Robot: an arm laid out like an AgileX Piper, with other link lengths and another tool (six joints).
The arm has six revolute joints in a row. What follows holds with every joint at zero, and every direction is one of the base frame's.
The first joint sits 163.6 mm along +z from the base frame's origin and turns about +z.
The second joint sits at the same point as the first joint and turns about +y.
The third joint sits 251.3 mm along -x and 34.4 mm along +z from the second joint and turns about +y.
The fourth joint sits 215.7 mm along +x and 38.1 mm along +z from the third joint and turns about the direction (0.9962, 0, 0.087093).
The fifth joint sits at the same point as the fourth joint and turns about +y.
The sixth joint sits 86.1 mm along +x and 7.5 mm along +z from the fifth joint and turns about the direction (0.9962, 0, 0.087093).
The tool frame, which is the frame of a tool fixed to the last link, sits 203.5 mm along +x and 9 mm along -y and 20.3 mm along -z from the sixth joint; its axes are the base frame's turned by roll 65.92, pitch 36.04 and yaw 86.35 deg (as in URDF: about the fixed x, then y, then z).
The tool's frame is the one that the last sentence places.
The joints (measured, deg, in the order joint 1, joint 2, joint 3, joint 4, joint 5, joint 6), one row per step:
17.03 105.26 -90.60 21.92 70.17 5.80
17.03 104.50 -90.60 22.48 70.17 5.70
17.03 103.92 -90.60 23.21 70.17 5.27
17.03 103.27 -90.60 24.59 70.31 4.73
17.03 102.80 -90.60 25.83 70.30 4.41
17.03 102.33 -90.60 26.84 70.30 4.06
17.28 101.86 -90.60 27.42 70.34 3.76
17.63 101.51 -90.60 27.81 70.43 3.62
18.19 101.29 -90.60 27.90 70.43 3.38
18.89 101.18 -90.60 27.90 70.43 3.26
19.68 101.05 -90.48 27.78 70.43 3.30
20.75 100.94 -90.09 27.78 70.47 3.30
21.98 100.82 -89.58 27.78 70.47 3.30
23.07 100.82 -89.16 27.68 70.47 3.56
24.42 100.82 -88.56 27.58 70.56 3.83
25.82 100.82 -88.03 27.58 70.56 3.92
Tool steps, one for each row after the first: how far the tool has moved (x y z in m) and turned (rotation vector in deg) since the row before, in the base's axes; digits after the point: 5 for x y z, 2 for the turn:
0.00009 0.00266 0.00539 0.74 -0.60 0.00
-0.00022 0.00315 0.00461 0.82 -0.52 0.28
-0.00159 0.00581 0.00624 1.42 -0.33 0.35
-0.00092 0.00537 0.00515 1.28 -0.24 0.12
-0.00074 0.00428 0.00476 1.06 -0.32 0.18
-0.00148 0.00361 0.00390 0.65 -0.39 0.46
-0.00205 0.00328 0.00283 0.44 -0.21 0.47
-0.00215 0.00303 0.00142 0.13 -0.30 0.76
-0.00270 0.00335 0.00061 0.02 -0.16 0.80
-0.00351 0.00315 -0.00002 -0.11 -0.03 0.77
-0.00620 0.00441 -0.00110 -0.11 0.30 1.09
-0.00726 0.00483 -0.00154 -0.14 0.36 1.23
-0.00635 0.00387 -0.00198 -0.24 0.48 0.88
-0.00875 0.00434 -0.00276 -0.35 0.72 1.17
-0.00844 0.00488 -0.00223 -0.22 0.52 1.32

